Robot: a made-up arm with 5 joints.
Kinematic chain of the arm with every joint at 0, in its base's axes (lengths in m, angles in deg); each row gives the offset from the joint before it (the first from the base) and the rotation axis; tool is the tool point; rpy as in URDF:
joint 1: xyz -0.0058 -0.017 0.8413 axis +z
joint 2: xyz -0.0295 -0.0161 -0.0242 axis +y
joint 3: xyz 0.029 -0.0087 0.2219 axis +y
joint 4: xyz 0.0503 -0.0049 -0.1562 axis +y
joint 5: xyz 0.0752 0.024 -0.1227 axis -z
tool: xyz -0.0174 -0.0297 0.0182 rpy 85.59 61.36 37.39
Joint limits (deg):
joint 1: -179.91..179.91
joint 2: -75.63..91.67
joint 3: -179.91..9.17
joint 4: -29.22..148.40
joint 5: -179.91..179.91
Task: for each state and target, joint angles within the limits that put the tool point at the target. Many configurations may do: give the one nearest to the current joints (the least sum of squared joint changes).
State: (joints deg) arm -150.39 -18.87 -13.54 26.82 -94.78
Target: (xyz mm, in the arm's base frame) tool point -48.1 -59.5 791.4
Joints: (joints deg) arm -123.43 -43.09 -1.77 62.24 -110.01
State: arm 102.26 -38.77 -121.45 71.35 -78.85
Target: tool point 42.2 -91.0 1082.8
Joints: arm 102.01 -71.17 -89.37 112.65 -71.69
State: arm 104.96 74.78 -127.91 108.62 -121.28
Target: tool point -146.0 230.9 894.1
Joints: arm 120.25 33.44 -126.48 133.91 -123.57
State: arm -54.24 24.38 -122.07 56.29 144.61
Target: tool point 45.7 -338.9 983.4
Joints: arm -85.87 18.82 -106.71 70.41 139.45
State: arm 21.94 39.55 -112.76 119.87 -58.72
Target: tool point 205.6 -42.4 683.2
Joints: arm 2.83 64.91 -97.29 119.64 -59.34
